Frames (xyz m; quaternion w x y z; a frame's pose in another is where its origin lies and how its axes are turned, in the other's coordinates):
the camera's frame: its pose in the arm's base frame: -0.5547 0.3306 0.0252 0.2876 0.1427 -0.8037 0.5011
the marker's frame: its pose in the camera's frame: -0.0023 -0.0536 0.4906 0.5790 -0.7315 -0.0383 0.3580
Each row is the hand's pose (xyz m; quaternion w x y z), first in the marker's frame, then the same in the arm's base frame.
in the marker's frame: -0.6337 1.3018 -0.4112 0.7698 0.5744 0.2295 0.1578
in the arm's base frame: 0.6816 0.0585 0.5087 0.5111 -0.3653 -0.7267 0.2780
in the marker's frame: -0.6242 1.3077 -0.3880 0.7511 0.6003 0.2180 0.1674
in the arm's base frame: 0.6807 0.0780 0.4919 0.5119 -0.3672 -0.7121 0.3100
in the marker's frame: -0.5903 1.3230 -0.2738 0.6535 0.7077 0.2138 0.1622
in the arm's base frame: 0.6746 0.1569 0.4016 0.5438 -0.3182 -0.6487 0.4269
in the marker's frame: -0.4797 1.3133 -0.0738 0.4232 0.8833 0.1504 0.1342
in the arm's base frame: 0.6025 0.3079 0.2456 0.5371 -0.2039 -0.4929 0.6535
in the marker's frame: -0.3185 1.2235 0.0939 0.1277 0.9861 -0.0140 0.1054
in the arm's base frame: 0.4357 0.4319 0.1079 0.4071 -0.0877 -0.2707 0.8679
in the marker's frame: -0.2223 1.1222 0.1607 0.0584 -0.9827 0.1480 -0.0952
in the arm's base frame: 0.2995 0.4635 0.0412 0.2726 -0.0319 -0.1159 0.9546
